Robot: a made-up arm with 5 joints.
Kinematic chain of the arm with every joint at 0, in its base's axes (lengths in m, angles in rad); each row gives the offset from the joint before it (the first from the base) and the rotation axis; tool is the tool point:
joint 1: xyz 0 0 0.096 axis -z
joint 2: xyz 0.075 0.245 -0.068 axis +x
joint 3: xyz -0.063 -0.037 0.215 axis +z
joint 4: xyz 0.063 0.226 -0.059 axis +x
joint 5: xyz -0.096 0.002 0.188 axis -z
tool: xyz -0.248 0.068 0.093
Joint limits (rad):
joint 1: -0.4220..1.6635
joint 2: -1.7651..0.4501
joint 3: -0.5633..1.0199
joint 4: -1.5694..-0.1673
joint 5: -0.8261..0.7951
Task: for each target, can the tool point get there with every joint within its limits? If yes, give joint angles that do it. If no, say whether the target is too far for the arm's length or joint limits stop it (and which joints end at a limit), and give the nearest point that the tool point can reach.
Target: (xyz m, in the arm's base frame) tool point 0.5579 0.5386 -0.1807
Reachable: yes | joints 1.1965 -1.1777 0.0459 -0.7893 -0.2831
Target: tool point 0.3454 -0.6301 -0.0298
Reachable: no: joint limits stop it (at a limit: joint 1, joint 3, joint 5) | nearest point 0.6918 -0.2248 -0.1428 | short by 0.545 m
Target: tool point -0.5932 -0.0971 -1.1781
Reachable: no: too far | nearest point -0.3496 0.1669 -0.5030 | short by 0.765 m
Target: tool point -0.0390 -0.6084 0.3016
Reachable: no: joint limits stop it (at a limit: joint 1, joint 2, joint 3, joint 4) | nearest point -0.1833 -0.2051 0.3594 | short by 0.432 m
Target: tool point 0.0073 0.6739 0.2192
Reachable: yes | joints 0.8770 0.1902 0.6074 -1.3592 -0.0204
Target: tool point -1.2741 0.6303 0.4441
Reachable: no: too far | nearest point -0.6768 0.3992 0.2216 | short by 0.678 m
